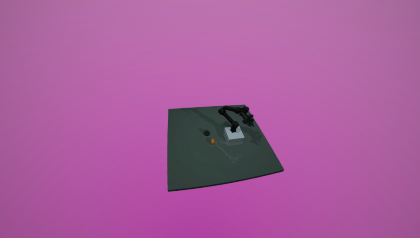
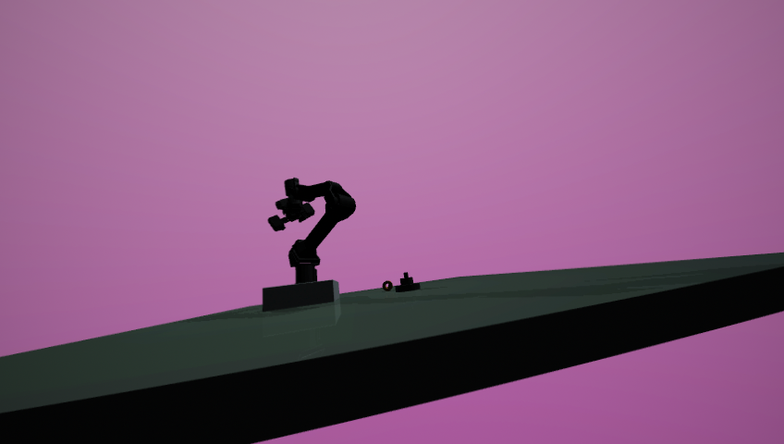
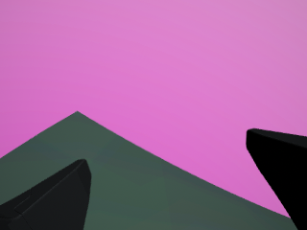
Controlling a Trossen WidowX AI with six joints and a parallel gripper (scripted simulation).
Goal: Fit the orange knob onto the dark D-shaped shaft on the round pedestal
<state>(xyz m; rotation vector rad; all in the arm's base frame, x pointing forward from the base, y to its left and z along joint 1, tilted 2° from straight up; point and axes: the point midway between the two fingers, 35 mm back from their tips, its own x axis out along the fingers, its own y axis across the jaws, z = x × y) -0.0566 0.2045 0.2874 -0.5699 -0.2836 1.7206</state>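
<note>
Now: the orange knob 37 cm ahead of my gripper tip, 32 cm below it and 19 cm to the right of it. Round my gripper tip: round dark pedestal: 38 cm ahead, 36 cm to the right, 31 cm below.
</note>
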